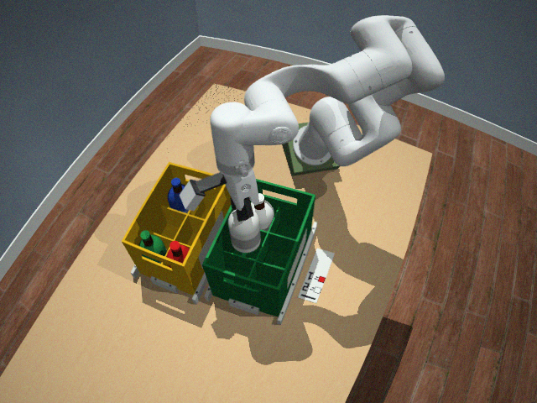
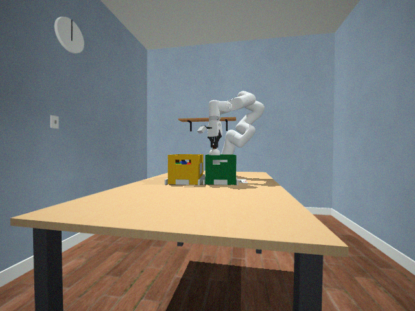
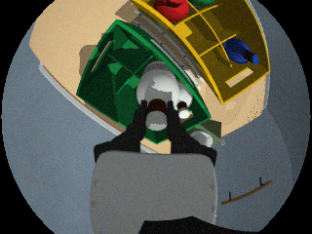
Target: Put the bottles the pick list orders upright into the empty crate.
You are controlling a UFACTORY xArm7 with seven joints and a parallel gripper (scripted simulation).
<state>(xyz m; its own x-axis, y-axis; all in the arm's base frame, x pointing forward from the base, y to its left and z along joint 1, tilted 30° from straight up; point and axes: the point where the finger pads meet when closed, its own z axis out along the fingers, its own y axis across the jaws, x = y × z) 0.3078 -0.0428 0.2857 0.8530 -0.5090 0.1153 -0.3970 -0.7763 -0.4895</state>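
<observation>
The green crate is 160 mm below my hand, 40 mm to the left of it and 20 mm behind it. The rest, counted from my hand: red-labelled bottle: 160 mm below, 150 mm ahead, 90 mm to the right; blue bottle: 240 mm to the right, 160 mm below, 10 mm ahead; yellow crate: 160 mm to the right, 160 mm below, 80 mm ahead.
</observation>
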